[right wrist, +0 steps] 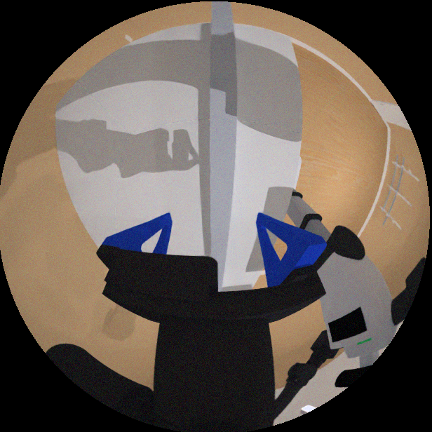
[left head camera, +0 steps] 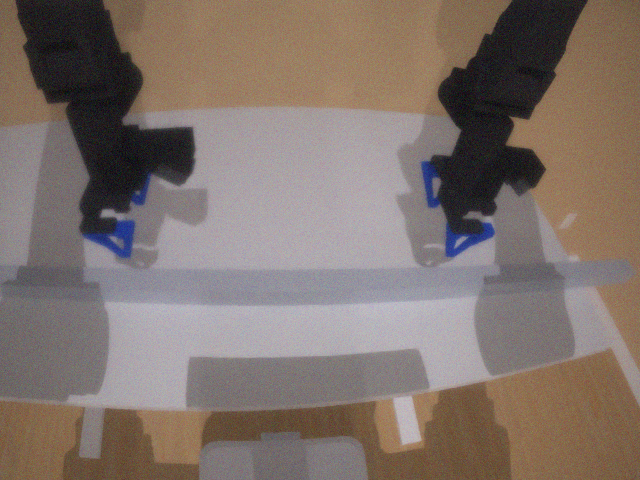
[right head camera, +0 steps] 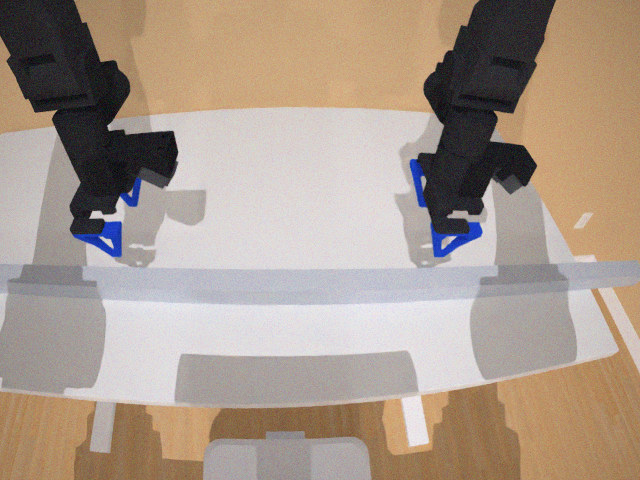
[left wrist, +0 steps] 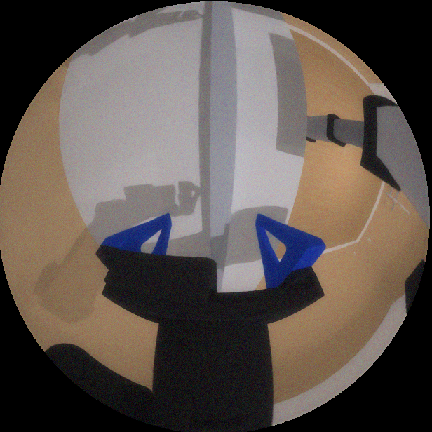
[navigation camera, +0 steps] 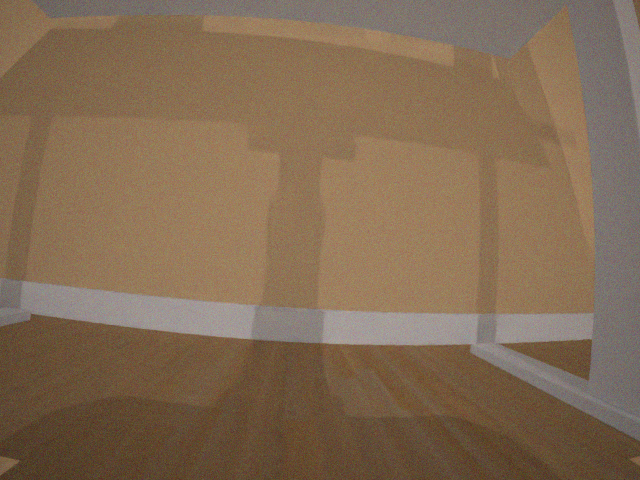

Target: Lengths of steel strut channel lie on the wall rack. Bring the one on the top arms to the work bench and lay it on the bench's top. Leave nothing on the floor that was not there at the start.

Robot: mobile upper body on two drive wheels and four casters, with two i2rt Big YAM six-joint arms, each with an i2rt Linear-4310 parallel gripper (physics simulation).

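Frame: origin at the left arm's base, x ahead, y left, z up, level; centimetres.
Where they show: left gripper, fingertip midpoint: point(left head camera: 133, 229) point(right head camera: 125, 229); right gripper, fingertip midpoint: point(left head camera: 440, 230) point(right head camera: 430, 230).
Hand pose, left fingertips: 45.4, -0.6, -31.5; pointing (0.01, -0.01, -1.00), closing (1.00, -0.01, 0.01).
Observation:
After its pixels a point has its place, as x, y, z.
A long grey-blue strut channel point(left head camera: 310, 285) {42.8, -26.3, -41.9} point(right head camera: 310, 284) {43.0, -27.9, -41.9} point(left wrist: 222, 125) point(right wrist: 222, 135) lies lengthwise on the white bench top point(left head camera: 310, 196) {66.3, -28.6, -46.0} point(right head camera: 310, 196) {66.3, -29.1, -46.0} point(left wrist: 130, 110) point(right wrist: 130, 105). Its right end sticks out past the bench's right edge in the left head camera; its other end is out of that view. My left gripper point(left head camera: 134, 221) {45.4, -0.6, -31.6} point(right head camera: 127, 219) {45.4, -0.6, -31.6} point(left wrist: 213, 218) is open and empty, above the bench top, clear of the strut. My right gripper point(left head camera: 440, 223) {45.0, -44.8, -31.7} point(right head camera: 431, 222) {45.0, -44.8, -31.7} point(right wrist: 213, 217) is open and empty too, likewise raised and apart from the strut. The wall rack is not clearly identifiable.
My robot's grey body point(left wrist: 400, 130) point(right wrist: 360, 295) stands at the bench's near side. Thin crossed bars point(right wrist: 399, 190) show far off. The navigation camera shows a tan wall point(navigation camera: 155, 206) {104.7, 19.9, -107.7}, white skirting point(navigation camera: 155, 310) {103.5, 16.3, -135.7}, a grey upright point(navigation camera: 615, 232) {64.9, -69.8, -112.3} and a low pale bar point(navigation camera: 547, 369) at right.

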